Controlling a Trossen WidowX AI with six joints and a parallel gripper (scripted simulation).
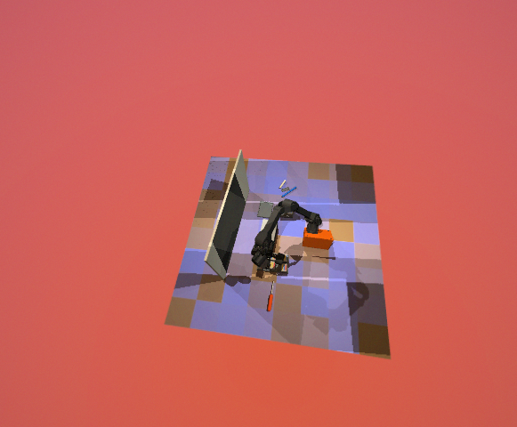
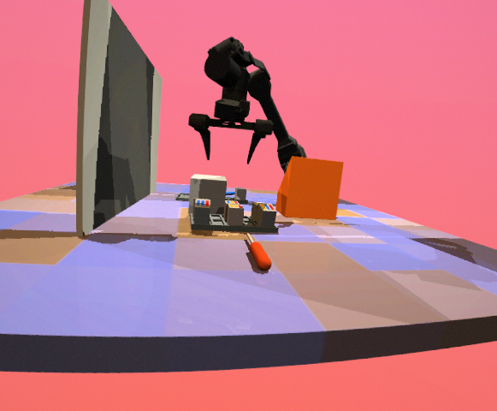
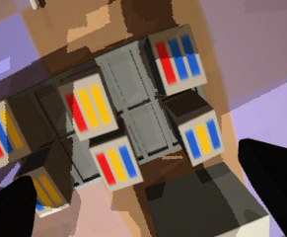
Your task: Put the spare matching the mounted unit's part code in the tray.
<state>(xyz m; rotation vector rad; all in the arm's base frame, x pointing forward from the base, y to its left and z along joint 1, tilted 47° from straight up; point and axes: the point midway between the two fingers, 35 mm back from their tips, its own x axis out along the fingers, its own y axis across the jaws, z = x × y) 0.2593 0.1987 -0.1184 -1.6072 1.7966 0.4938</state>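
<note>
My gripper tip is 30 mm past the spare, 10 mm to the right of it and 110 mm above it. Also, from my gripper tip: spare rack: 30 mm behind, 20 mm to the right, 140 mm below; then grey mounted unit: 30 mm ahead, 190 mm to the right, 100 mm below; then tall grey panel: 250 mm ahead, 220 mm to the right, 70 mm above.
</note>
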